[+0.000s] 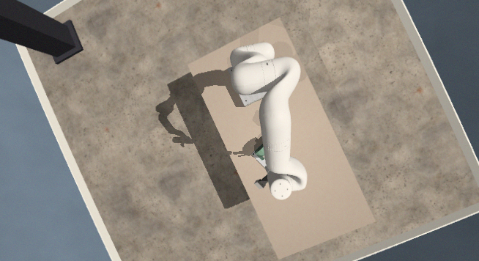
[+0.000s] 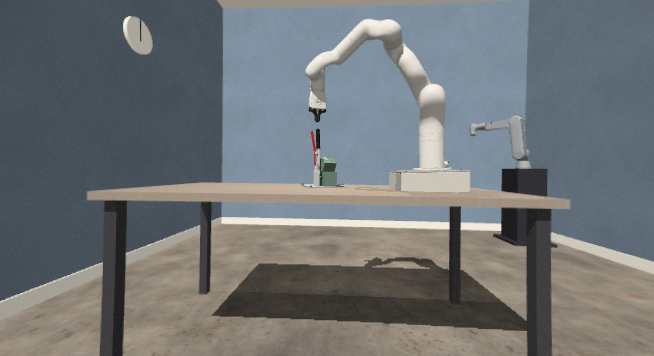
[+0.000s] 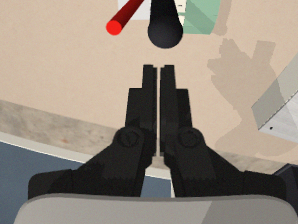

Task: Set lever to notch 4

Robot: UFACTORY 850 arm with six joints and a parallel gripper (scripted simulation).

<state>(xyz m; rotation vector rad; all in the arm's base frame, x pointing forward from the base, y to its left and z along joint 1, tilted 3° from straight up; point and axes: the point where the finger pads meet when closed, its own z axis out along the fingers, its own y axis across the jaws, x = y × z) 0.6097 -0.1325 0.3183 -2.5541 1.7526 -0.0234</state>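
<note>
Now: the red bar 10 mm ahead of my hand, 20 mm to the left of it and 200 mm below it.
</note>
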